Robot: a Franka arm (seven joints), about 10 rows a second.
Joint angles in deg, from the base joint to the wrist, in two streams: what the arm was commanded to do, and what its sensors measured. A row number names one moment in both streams.
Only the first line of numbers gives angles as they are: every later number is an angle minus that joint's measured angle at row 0.
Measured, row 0: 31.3, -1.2, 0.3, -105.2, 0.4, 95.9, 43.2
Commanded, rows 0 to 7: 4.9, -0.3, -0.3, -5.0, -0.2, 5.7, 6.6; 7.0, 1.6, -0.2, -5.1, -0.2, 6.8, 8.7; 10.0, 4.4, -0.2, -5.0, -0.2, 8.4, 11.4; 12.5, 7.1, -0.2, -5.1, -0.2, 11.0, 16.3; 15.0, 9.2, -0.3, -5.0, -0.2, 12.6, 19.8; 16.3, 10.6, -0.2, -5.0, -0.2, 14.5, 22.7; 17.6, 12.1, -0.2, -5.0, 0.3, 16.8, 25.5; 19.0, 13.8, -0.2, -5.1, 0.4, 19.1, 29.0
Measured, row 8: 17.5, 12.0, 0.2, -5.7, 0.1, 17.1, 24.6
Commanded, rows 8 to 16: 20.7, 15.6, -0.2, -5.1, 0.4, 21.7, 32.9; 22.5, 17.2, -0.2, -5.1, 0.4, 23.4, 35.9; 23.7, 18.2, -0.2, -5.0, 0.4, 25.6, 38.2; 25.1, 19.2, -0.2, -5.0, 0.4, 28.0, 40.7; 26.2, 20.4, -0.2, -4.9, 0.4, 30.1, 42.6; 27.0, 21.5, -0.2, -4.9, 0.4, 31.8, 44.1; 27.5, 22.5, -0.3, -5.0, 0.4, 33.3, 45.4; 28.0, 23.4, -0.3, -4.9, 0.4, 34.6, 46.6; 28.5, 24.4, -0.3, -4.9, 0.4, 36.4, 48.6
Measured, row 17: 27.5, 22.8, 0.1, -5.6, 0.1, 34.5, 45.6
